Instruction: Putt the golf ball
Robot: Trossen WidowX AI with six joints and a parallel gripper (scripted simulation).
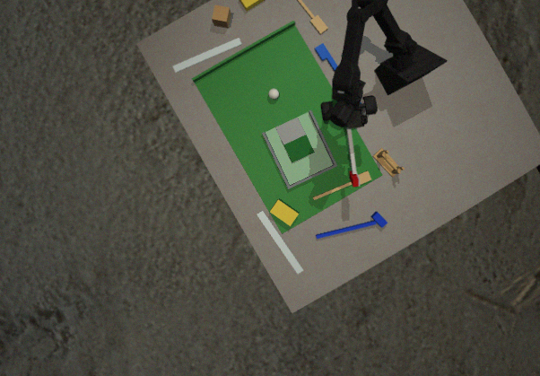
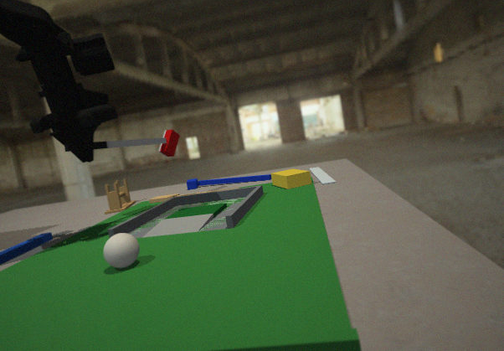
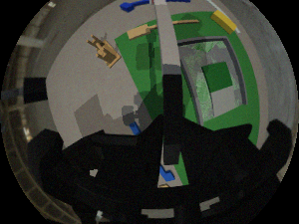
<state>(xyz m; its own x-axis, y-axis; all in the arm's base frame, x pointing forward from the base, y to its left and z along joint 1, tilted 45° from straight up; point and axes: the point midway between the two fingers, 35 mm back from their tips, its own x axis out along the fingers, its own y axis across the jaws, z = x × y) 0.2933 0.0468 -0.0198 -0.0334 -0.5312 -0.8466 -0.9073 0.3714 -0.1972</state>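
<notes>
My gripper tip is 40 mm short of the red putter, 110 mm to the right of it and 20 mm below it. Also, from my gripper tip: green mat 190 mm ahead, 90 mm to the right, 140 mm below; then white golf ball 170 mm ahead, 230 mm to the right, 120 mm below; then grey-walled frame 190 mm ahead, 30 mm to the left, 130 mm below.
</notes>
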